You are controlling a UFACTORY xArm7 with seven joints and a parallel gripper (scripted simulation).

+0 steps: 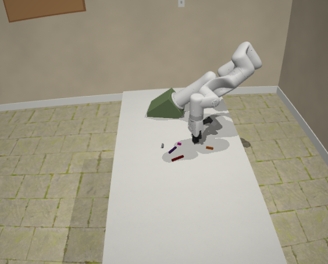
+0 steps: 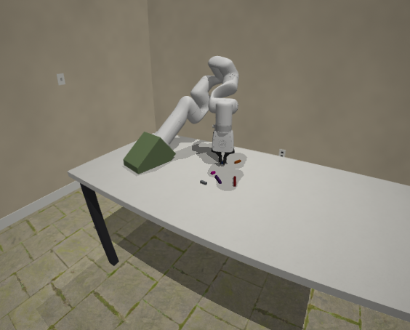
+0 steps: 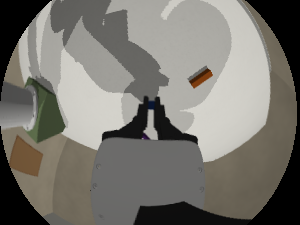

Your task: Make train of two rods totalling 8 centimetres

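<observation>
My gripper is now 140 mm short of the red rod, 90 mm to the left of it and 30 mm above it. Round my hand: magenta rod: 20 mm ahead, 90 mm to the right, 30 mm below; then orange rod: 40 mm ahead, 80 mm to the left, 30 mm below; then blue rod: 20 mm below.
</observation>
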